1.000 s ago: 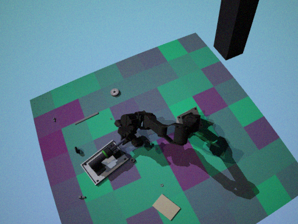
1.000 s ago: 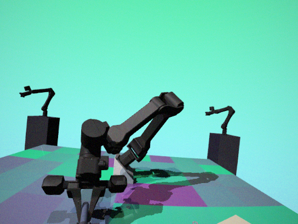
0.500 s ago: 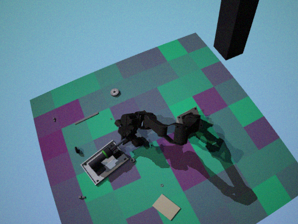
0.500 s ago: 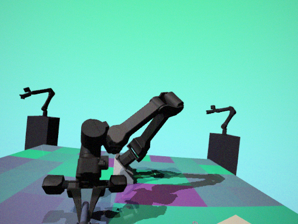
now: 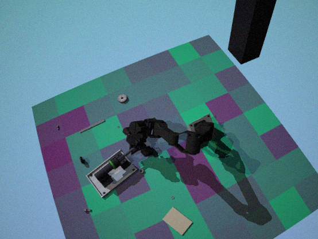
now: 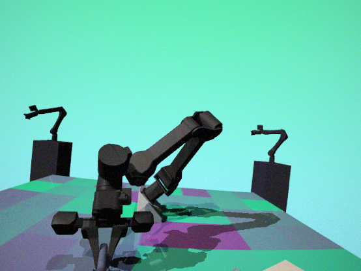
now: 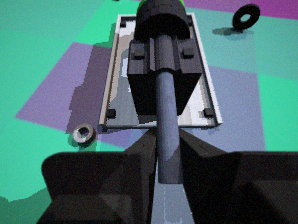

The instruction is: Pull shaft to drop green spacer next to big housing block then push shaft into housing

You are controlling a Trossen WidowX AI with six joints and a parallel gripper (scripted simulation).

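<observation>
My gripper tip is now 5 cm short of the shaft, 2 cm below it and 1 cm to the right of it. Round my gripper tip: thin grey rod: 28 cm to the right, 14 cm ahead, 5 cm below; then grey washer: 37 cm to the right, 9 cm behind, 5 cm below; then green spacer: 11 cm ahead, 3 cm to the left, 2 cm above.
</observation>
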